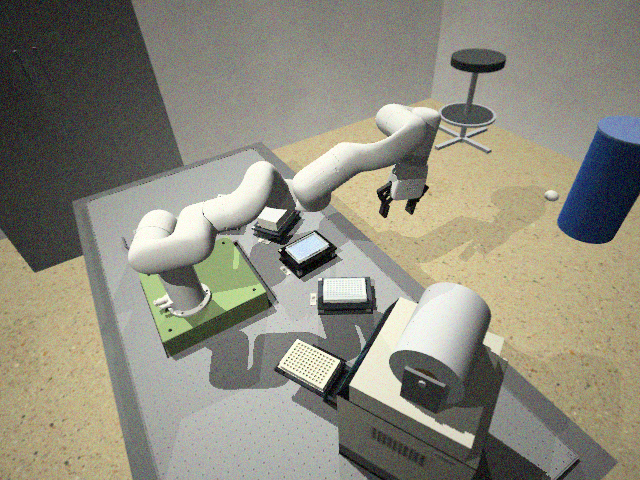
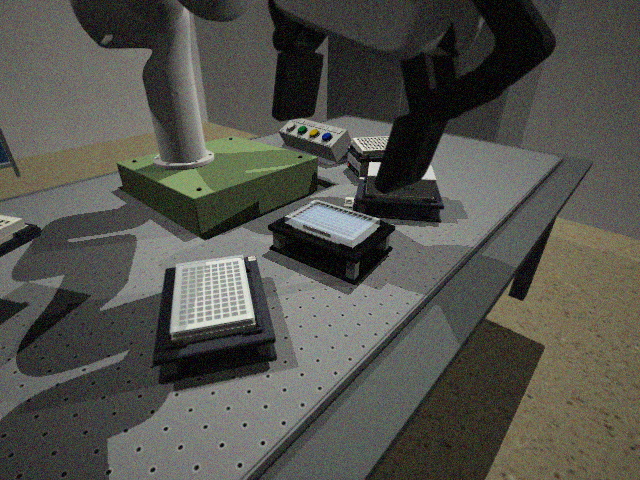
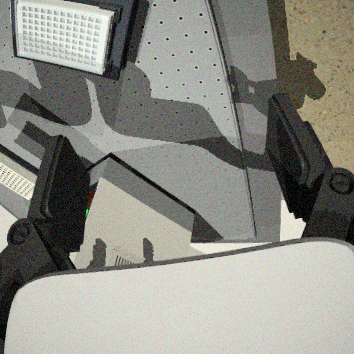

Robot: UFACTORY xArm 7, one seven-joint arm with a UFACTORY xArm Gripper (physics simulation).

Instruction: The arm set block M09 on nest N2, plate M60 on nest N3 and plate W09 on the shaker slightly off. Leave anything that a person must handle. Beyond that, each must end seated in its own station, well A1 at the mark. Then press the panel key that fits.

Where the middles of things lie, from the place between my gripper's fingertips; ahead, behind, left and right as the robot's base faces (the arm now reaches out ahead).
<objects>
The blue-tinted plate [image 2: 336,224] lies 200 mm behind my hand, 200 mm to the left of it and 200 mm below it. From my hand the other things lie so: cream plate [image 1: 310,365] 390 mm behind, 220 mm to the right, 150 mm below.
</objects>
